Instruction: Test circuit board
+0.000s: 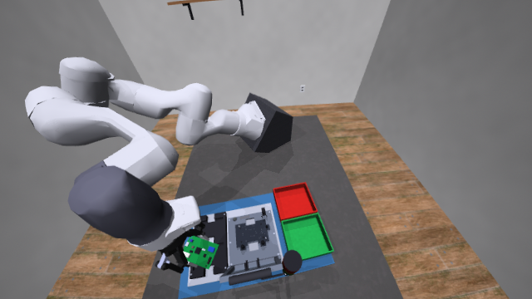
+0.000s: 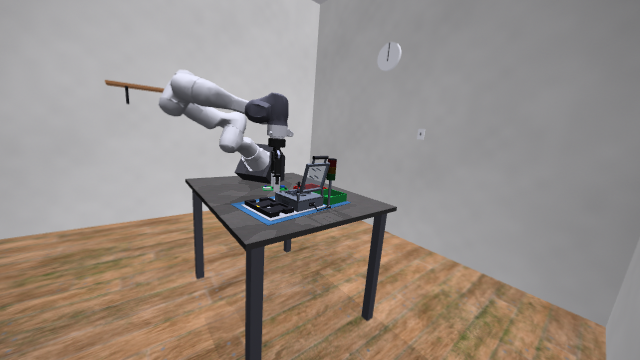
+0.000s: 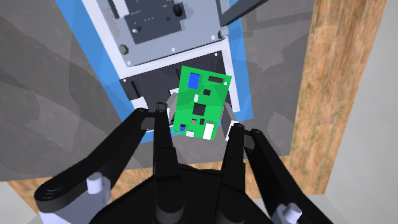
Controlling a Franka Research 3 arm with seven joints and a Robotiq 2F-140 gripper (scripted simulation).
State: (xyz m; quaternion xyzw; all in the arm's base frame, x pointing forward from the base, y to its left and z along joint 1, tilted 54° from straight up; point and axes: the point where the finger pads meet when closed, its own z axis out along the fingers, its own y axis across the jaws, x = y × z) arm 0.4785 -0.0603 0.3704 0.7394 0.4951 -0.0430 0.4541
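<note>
Right now my hand is 2 cm above the green circuit board. Round my hand: latch hook (7 cm behind, 24 cm to the left, 5 cm below); then clear lid (10 cm ahead, 16 cm to the left, 4 cm above); then dark plate (1 cm behind, 18 cm to the left, 7 cm below).
</note>
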